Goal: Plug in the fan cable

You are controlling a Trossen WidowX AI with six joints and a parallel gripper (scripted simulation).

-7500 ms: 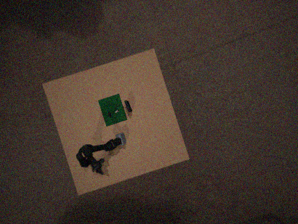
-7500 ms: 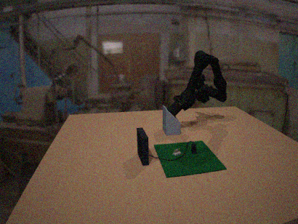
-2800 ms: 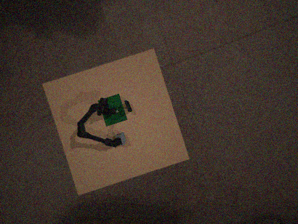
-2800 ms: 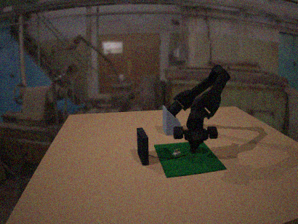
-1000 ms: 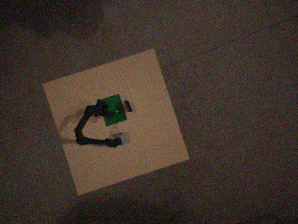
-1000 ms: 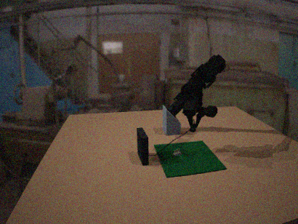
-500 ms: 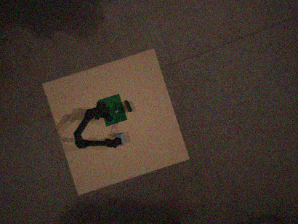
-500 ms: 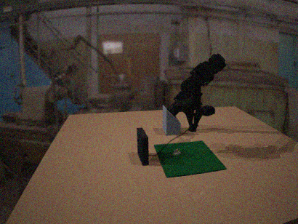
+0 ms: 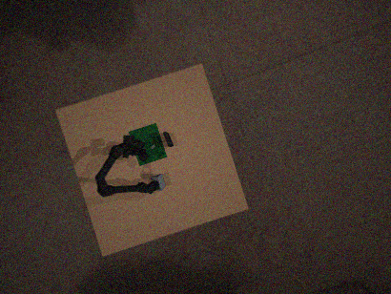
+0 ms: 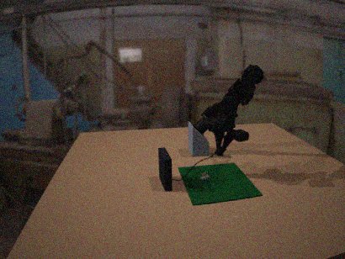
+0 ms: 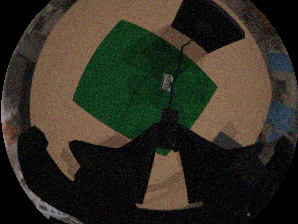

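My gripper tip is 120 mm above the green board, 50 mm short of it and 10 mm to the left of it. Round my gripper tip: black fan (200 mm to the right, 50 mm below, 50 mm ahead); white fan header (110 mm below, 60 mm to the right, 20 mm ahead); dark plug (10 mm below, 10 mm behind).
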